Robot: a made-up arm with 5 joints. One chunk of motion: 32 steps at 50 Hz.
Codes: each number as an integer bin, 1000 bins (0 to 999) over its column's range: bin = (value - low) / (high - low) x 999, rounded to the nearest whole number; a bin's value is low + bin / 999 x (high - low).
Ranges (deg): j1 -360..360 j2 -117.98..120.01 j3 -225.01..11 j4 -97.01..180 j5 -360..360
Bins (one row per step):
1: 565 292 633 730 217
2: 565 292 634 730 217
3: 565 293 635 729 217
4: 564 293 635 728 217
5: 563 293 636 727 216
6: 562 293 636 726 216
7: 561 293 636 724 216
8: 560 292 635 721 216
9: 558 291 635 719 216
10: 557 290 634 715 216
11: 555 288 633 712 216
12: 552 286 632 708 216
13: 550 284 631 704 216
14: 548 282 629 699 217
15: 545 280 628 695 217
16: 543 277 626 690 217
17: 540 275 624 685 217
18: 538 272 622 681 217
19: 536 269 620 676 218
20: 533 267 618 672 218
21: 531 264 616 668 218
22: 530 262 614 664 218
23: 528 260 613 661 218
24: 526 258 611 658 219
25: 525 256 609 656 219
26: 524 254 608 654 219
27: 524 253 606 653 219
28: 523 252 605 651 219
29: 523 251 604 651 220
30: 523 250 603 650 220
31: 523 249 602 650 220
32: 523 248 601 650 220
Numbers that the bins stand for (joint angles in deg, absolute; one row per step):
1: 47.21 -48.42 -75.47 105.41 -203.60
2: 47.21 -48.42 -75.23 105.41 -203.60
3: 47.21 -48.18 -74.99 105.13 -203.60
4: 46.49 -48.18 -74.99 104.86 -203.60
5: 45.77 -48.18 -74.76 104.58 -204.32
6: 45.05 -48.18 -74.76 104.30 -204.32
7: 44.32 -48.18 -74.76 103.75 -204.32
8: 43.60 -48.42 -74.99 102.91 -204.32
9: 42.16 -48.66 -74.99 102.36 -204.32
10: 41.44 -48.89 -75.23 101.25 -204.32
11: 40.00 -49.37 -75.47 100.42 -204.32
12: 37.84 -49.85 -75.70 99.31 -204.32
13: 36.40 -50.32 -75.94 98.20 -204.32
14: 34.95 -50.80 -76.41 96.81 -203.60
15: 32.79 -51.28 -76.65 95.70 -203.60
16: 31.35 -51.99 -77.12 94.32 -203.60
17: 29.19 -52.47 -77.59 92.93 -203.60
18: 27.75 -53.18 -78.06 91.82 -203.60
19: 26.31 -53.90 -78.54 90.44 -202.88
20: 24.14 -54.37 -79.01 89.33 -202.88
21: 22.70 -55.09 -79.48 88.22 -202.88
22: 21.98 -55.56 -79.95 87.11 -202.88
23: 20.54 -56.04 -80.19 86.28 -202.88
24: 19.10 -56.52 -80.66 85.45 -202.16
25: 18.38 -56.99 -81.14 84.89 -202.16
26: 17.66 -57.47 -81.37 84.34 -202.16
27: 17.66 -57.71 -81.84 84.06 -202.16
28: 16.94 -57.95 -82.08 83.50 -202.16
29: 16.94 -58.18 -82.32 83.50 -201.44
30: 16.94 -58.42 -82.55 83.23 -201.44
31: 16.94 -58.66 -82.79 83.23 -201.44
32: 16.94 -58.90 -83.03 83.23 -201.44

